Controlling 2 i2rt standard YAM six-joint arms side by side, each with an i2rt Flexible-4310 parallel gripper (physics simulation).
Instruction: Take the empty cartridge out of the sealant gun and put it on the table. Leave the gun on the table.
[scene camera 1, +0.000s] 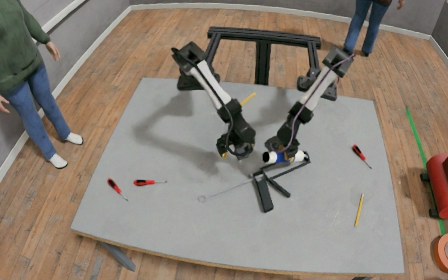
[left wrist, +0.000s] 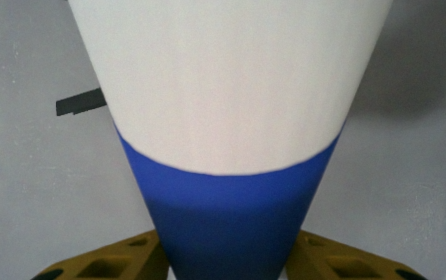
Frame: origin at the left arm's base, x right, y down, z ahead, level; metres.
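Seen in the pictures: left gripper, fingertip midpoint: (scene camera 1: 283, 155) (left wrist: 227, 239); right arm's base, link origin: (scene camera 1: 197, 80).
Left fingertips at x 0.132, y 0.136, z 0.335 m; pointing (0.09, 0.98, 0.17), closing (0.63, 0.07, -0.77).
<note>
A point is followed by its place in that frame.
The blue-and-white cartridge (scene camera 1: 279, 158) @[y 0.109, x 0.148, z 0.375 m] (left wrist: 227, 90) is out of the gun's cradle and held above it; its black-looking open end points left in the scene view. My left gripper (scene camera 1: 286, 156) @[y 0.136, x 0.132, z 0.335 m] (left wrist: 227, 239) @[y 0.136, x 0.132, z 0.335 m] is shut on its blue part. The black sealant gun (scene camera 1: 264, 192) @[y 0.228, x 0.186, z 0.474 m] lies on the table, its handle towards the front, its cradle running up to the right under the cartridge, its thin rod reaching left. A dark piece, seemingly of the gun, shows in the left wrist view. My right gripper (scene camera 1: 234, 154) @[y 0.130, x 0.330, z 0.367 m] hangs left of the gun, apparently open and empty, partly hidden by its own body.
Two red screwdrivers (scene camera 1: 114, 186) @[y 0.240, x 0.856, z 0.589 m] (scene camera 1: 144, 183) @[y 0.244, x 0.718, z 0.533 m] lie at the left of the grey table (scene camera 1: 165, 225) @[y 0.261, x 0.562, z 0.703 m], and another red screwdriver (scene camera 1: 357, 151) @[y 0.242, x -0.265, z 0.150 m] at the right. A yellow pencil (scene camera 1: 359, 210) @[y 0.254, x -0.264, z 0.489 m] lies at the front right; another yellow stick (scene camera 1: 248, 98) @[y 0.255, x 0.356, z -0.134 m] lies behind my right arm.
</note>
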